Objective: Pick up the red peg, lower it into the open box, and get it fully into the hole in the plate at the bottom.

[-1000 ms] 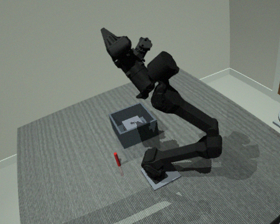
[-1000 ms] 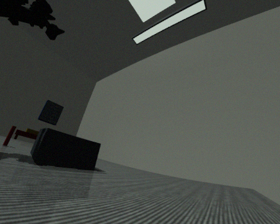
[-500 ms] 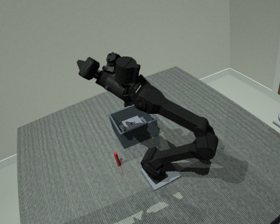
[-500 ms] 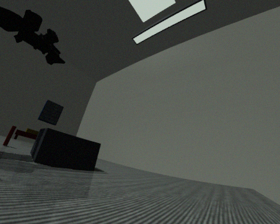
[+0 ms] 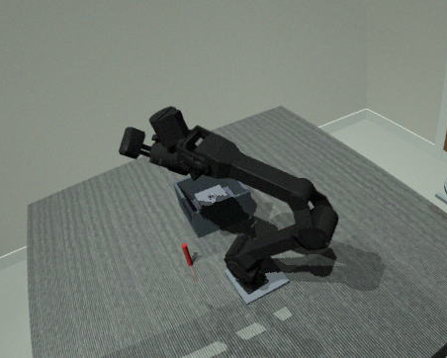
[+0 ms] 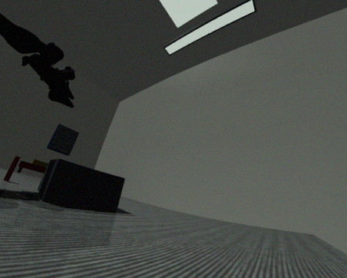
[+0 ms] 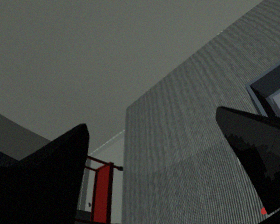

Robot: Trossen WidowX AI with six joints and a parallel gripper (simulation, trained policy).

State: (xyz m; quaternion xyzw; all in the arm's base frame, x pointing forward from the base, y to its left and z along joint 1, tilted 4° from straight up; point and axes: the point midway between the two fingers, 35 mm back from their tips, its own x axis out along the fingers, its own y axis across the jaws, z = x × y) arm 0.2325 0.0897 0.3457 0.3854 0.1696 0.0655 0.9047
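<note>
Now: the red peg 32 cm below my gripper tip, 8 cm behind it and 1 cm to the right of it. Round my gripper tip: plate: 31 cm below, 19 cm to the right, 8 cm ahead; then dark box: 33 cm below, 19 cm to the right, 8 cm ahead.
</note>
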